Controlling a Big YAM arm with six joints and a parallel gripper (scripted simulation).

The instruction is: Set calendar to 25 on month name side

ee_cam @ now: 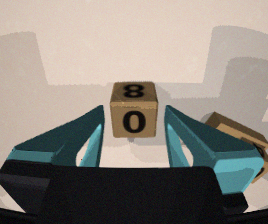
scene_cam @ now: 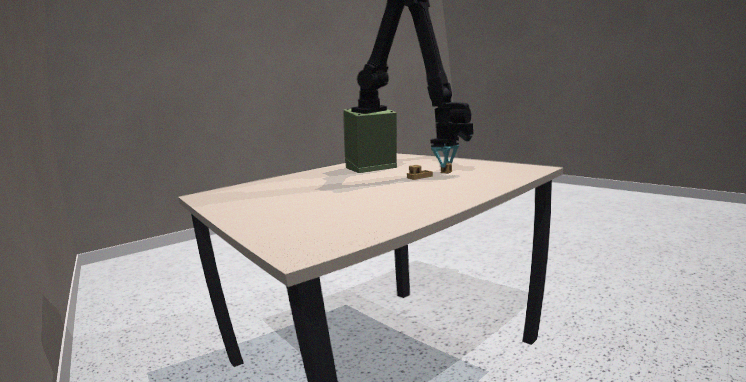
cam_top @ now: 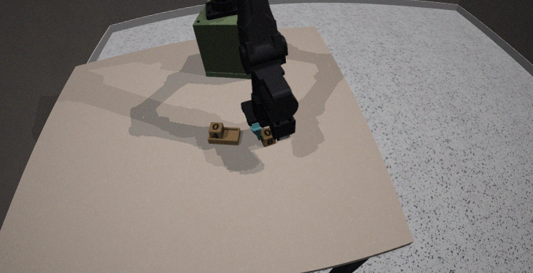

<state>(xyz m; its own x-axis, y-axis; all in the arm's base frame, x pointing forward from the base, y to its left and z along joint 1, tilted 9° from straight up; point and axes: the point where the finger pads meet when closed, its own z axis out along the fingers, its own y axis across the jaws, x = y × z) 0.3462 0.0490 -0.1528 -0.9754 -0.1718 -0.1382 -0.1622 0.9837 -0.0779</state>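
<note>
Right now the wooden tray is 110 mm to the right of my hand, 30 mm behind it and 20 mm below it.
</note>
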